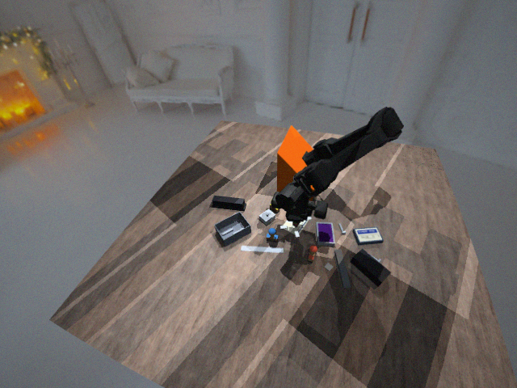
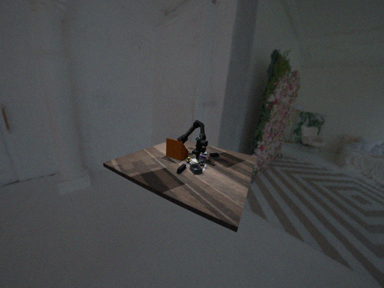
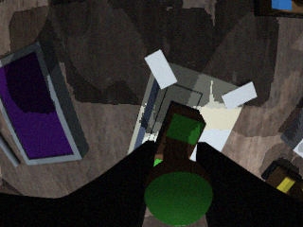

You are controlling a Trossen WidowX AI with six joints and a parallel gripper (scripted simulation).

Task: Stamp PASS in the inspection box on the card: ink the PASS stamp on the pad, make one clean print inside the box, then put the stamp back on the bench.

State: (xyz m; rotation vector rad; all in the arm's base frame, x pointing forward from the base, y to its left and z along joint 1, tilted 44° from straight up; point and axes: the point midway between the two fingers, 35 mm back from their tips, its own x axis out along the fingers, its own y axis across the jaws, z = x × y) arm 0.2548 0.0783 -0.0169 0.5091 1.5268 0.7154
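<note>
The cream card is 40 mm below my gripper tip, 10 mm to the right of it and 10 mm behind it. Round my gripper tip: blue-knobbed stamp: 90 mm ahead, 60 mm to the right, 20 mm below; ink pad: 110 mm to the left, 40 mm below; green-knobbed stamp: right at my gripper tip.
</note>
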